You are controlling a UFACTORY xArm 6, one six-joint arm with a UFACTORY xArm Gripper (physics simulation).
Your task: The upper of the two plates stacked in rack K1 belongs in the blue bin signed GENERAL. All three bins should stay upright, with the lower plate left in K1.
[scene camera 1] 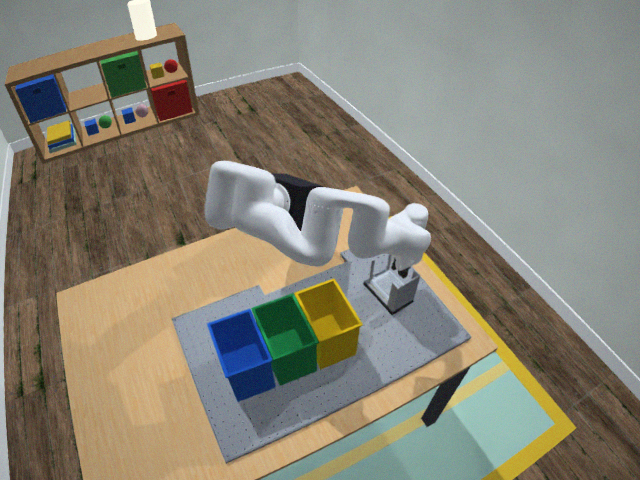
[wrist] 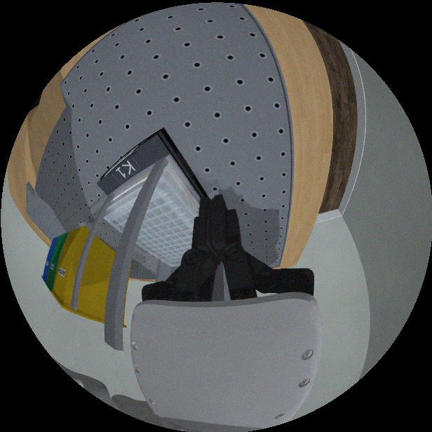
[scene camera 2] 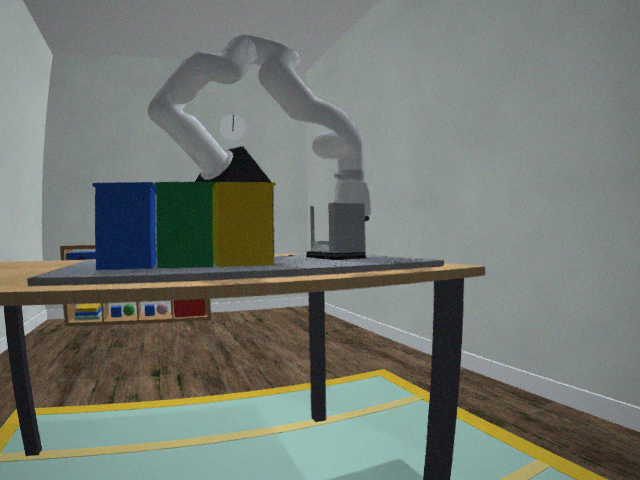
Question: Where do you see a yellow bin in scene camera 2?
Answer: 242,212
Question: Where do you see a yellow bin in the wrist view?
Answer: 92,296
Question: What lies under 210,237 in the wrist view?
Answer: My gripper.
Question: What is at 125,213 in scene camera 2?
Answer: A blue bin.
